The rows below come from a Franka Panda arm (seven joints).
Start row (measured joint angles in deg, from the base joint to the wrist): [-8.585, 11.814, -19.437, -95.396, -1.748, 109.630, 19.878]
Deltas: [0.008, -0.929, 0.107, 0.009, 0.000, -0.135, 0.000]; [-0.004, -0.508, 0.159, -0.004, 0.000, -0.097, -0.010]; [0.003, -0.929, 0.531, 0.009, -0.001, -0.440, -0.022]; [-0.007, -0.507, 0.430, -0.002, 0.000, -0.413, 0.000]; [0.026, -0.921, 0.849, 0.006, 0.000, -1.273, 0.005]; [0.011, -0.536, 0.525, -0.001, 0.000, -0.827, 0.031]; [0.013, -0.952, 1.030, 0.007, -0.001, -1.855, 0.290]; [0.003, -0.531, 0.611, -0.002, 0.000, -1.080, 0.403]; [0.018, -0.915, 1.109, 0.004, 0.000, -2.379, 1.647]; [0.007, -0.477, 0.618, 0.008, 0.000, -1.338, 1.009]
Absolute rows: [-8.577, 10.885, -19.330, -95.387, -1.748, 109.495, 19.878]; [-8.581, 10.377, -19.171, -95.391, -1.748, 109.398, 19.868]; [-8.578, 9.448, -18.640, -95.382, -1.749, 108.958, 19.846]; [-8.585, 8.941, -18.210, -95.384, -1.749, 108.545, 19.846]; [-8.559, 8.020, -17.361, -95.378, -1.749, 107.272, 19.851]; [-8.548, 7.484, -16.836, -95.379, -1.749, 106.445, 19.882]; [-8.535, 6.532, -15.806, -95.372, -1.750, 104.590, 20.172]; [-8.532, 6.001, -15.195, -95.374, -1.750, 103.510, 20.575]; [-8.514, 5.086, -14.086, -95.370, -1.750, 101.131, 22.222]; [-8.507, 4.609, -13.468, -95.362, -1.750, 99.793, 23.231]
